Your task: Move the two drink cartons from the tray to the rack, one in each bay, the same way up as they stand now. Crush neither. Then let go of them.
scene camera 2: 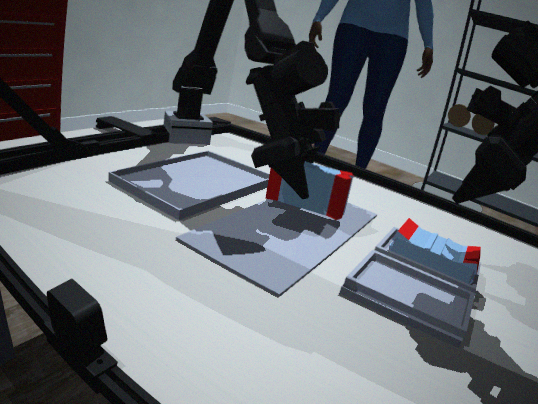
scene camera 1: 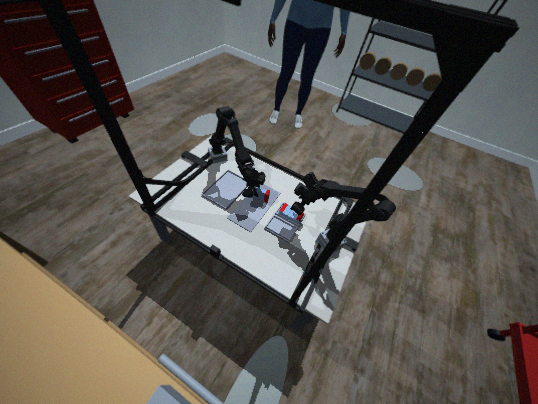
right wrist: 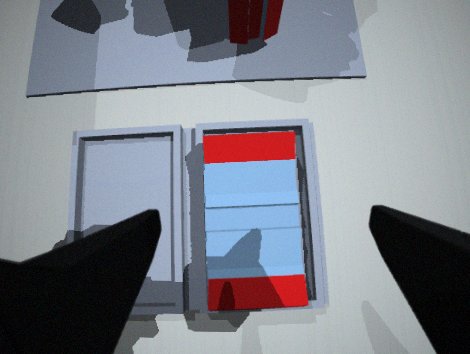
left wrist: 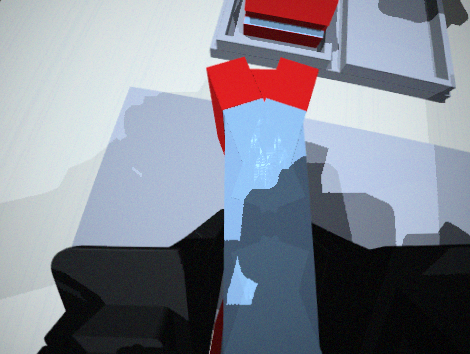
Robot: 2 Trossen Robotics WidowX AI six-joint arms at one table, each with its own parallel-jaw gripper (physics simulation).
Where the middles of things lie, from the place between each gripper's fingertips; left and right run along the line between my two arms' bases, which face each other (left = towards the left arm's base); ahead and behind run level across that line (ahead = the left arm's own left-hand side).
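Grey tray [scene camera 2: 182, 186]: my left gripper 18 cm to the right of it, 9 cm past it, 3 cm above it. Flat grey mat [scene camera 2: 272, 244], from my left hand: 2 cm to the right, 5 cm behind, 3 cm below.
Flat grey mat: my right gripper 200 mm to the right of it, 90 mm past it, 120 mm above it. Grey tray, from my right hand: 400 mm to the left, 140 mm behind, 120 mm below.
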